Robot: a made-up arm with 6 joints.
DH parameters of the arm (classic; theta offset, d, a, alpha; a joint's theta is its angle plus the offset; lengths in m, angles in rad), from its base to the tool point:
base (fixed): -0.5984 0 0.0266 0
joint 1: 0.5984 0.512 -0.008 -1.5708
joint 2: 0.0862 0 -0.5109 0
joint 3: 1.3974 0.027 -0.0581 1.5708
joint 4: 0 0.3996 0.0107 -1.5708
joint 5: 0 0.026 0.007 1.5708
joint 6: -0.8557 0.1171 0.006 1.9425
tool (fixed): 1.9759 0.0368 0 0
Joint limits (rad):
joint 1: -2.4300..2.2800
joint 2: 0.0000..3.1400
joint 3: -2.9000..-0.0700
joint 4: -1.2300..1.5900
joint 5: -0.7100..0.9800
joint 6: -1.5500..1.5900
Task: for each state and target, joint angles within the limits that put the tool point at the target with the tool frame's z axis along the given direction. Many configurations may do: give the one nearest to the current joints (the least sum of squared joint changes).
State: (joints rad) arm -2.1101 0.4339 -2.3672 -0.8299 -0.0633 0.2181
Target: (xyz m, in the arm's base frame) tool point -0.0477 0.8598 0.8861 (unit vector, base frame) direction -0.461 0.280 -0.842
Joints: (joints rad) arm -1.5377 0.0201 -2.3040 -0.9816 0.5118 0.9832
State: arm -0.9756 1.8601 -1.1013 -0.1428 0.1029 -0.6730
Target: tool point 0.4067 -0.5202 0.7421 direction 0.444 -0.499 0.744
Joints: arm -0.9844 1.8892 -1.2807 -0.1175 0.5763 -0.6923
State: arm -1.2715 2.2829 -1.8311 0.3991 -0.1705 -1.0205
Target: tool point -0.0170 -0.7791 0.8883 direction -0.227 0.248 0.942
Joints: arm -1.6667 2.0373 -1.6358 0.5004 -0.1611 -0.9066
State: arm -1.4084 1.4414 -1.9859 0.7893 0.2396 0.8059
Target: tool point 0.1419 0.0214 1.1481 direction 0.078 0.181 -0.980
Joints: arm -1.3397 0.6783 -1.1607 1.3327 0.6327 1.5900
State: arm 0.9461 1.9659 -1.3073 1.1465 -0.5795 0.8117
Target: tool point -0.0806 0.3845 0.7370 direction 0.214 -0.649 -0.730
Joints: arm 1.8273 1.4977 -0.6497 0.9242 -0.7100 1.3438
